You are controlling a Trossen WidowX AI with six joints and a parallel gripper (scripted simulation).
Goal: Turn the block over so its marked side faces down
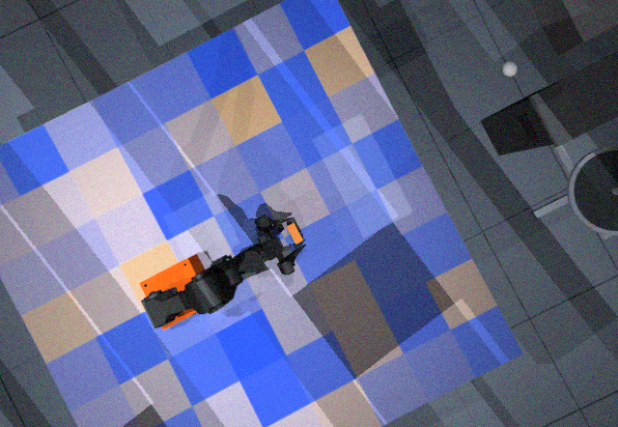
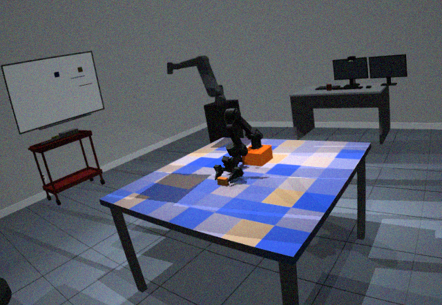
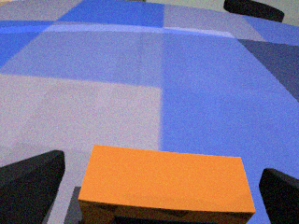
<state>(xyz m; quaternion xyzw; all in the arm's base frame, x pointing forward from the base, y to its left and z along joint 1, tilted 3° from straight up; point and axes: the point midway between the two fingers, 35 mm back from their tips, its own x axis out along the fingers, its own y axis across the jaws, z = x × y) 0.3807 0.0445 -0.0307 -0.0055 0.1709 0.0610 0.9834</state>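
My gripper tip is now 2 cm past the orange block and 1 cm above it.
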